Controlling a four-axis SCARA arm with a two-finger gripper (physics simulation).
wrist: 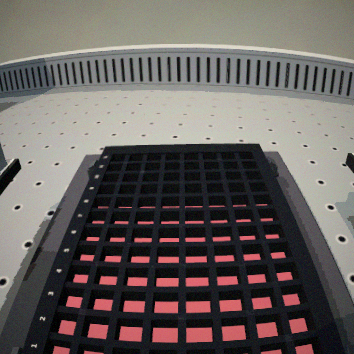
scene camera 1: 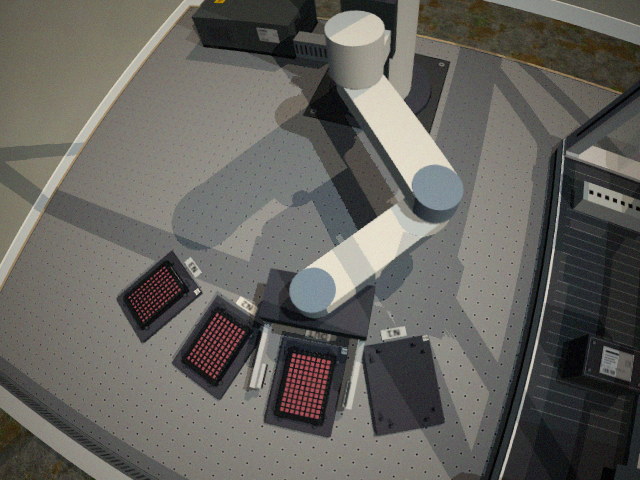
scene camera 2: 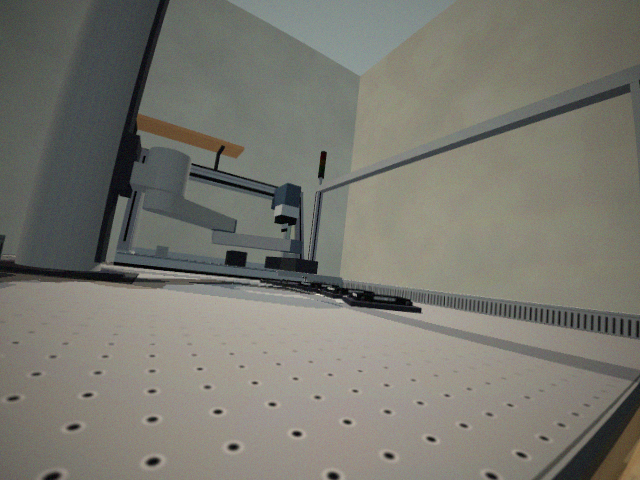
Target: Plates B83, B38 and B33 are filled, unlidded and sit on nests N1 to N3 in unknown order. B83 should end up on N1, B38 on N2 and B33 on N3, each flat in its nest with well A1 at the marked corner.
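Places are measured from the arm's base along level axes (x ahead, y left, z up), in millimetres.
Where they show: gripper, between the fingertips: (wrist: 181,138) (scene camera 1: 300,398).
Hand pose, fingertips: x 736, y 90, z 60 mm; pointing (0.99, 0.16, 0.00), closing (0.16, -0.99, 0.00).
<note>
Things, the pixels of their top centre, and the offset from my fingertips. "*": a spot on its surface instead.
- nest N3, a spot on its surface: (scene camera 1: 142,333) * dx +13, dy -350, dz -35 mm
- nest N2, a spot on its surface: (scene camera 1: 219,391) * dx +48, dy -149, dz -35 mm
- third plate, centre of its top: (wrist: 181,224) (scene camera 1: 305,385) (scene camera 2: 319,283) dx -24, dy -3, dz -21 mm
- nest, a spot on its surface: (scene camera 1: 271,414) * dx +48, dy -42, dz -35 mm
- Nest N1, centre of its top: (scene camera 1: 403,384) (scene camera 2: 285,279) dx -84, dy +157, dz -25 mm
- dark control box, a spot on its surface: (scene camera 1: 253,25) * dx -772, dy -442, dz +56 mm
- small dark box, a spot on its surface: (scene camera 1: 602,361) * dx -203, dy +457, dz +73 mm
- N2 label, a spot on its surface: (scene camera 1: 246,304) * dx -126, dy -171, dz -45 mm
Three dark plates with red-filled wells lie on nests. In scene camera 1, one plate (scene camera 1: 155,294) is on nest N3 (scene camera 1: 142,333) at the left. Another plate (scene camera 1: 216,343) is on nest N2 (scene camera 1: 219,391). The third plate (scene camera 1: 305,384) (wrist: 177,267) is on the nest (scene camera 1: 271,414) between N2 and N1, whose label is partly hidden. Nest N1 (scene camera 1: 403,384) at the right is empty. Plate names are not legible. My gripper (scene camera 1: 303,386) (wrist: 181,138) is open, its fingers wide apart on either side of the third plate; their height beside it is unclear. Column numbers run along that plate's left edge in the wrist view.
A dark control box (scene camera 1: 253,25) stands beside the arm's base. A black frame post (scene camera 1: 555,206) and a small dark box (scene camera 1: 602,361) are at the right. A slotted rail (wrist: 190,69) (scene camera 2: 516,310) edges the table. The N2 label (scene camera 1: 246,304) stands close to the gripper body.
</note>
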